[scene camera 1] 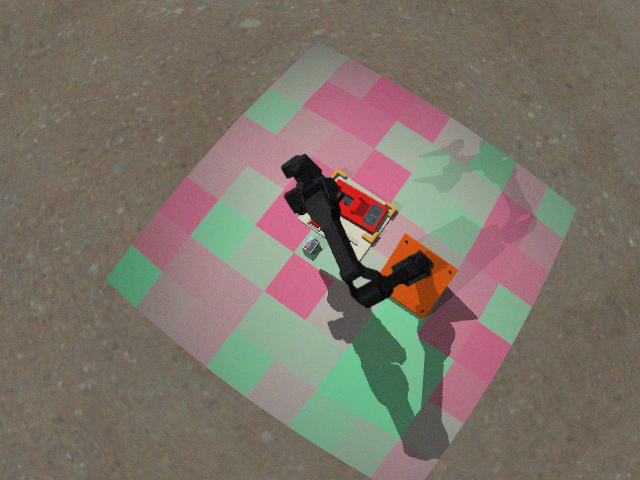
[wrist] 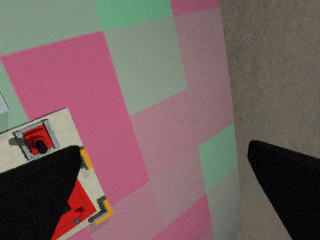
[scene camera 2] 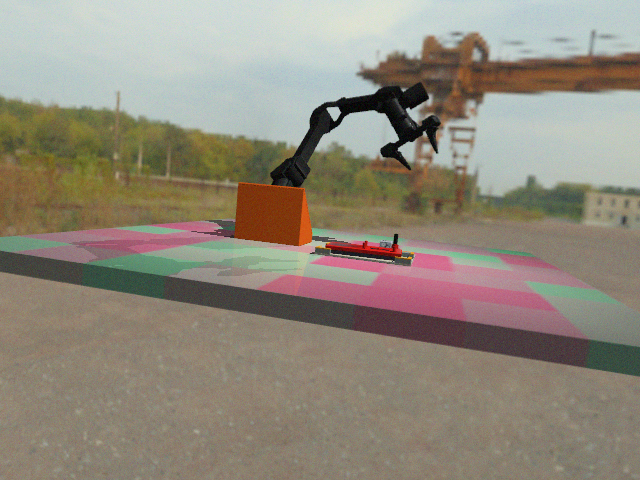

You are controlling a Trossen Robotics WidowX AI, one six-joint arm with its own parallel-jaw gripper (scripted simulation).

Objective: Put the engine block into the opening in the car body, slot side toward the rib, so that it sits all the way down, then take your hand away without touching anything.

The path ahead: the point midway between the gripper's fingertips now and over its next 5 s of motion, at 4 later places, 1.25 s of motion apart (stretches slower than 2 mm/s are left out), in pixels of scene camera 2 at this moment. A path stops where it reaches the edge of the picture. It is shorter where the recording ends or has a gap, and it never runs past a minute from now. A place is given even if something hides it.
My gripper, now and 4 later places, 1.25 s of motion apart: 423,162; 387,230; 386,240; 388,206; 391,218
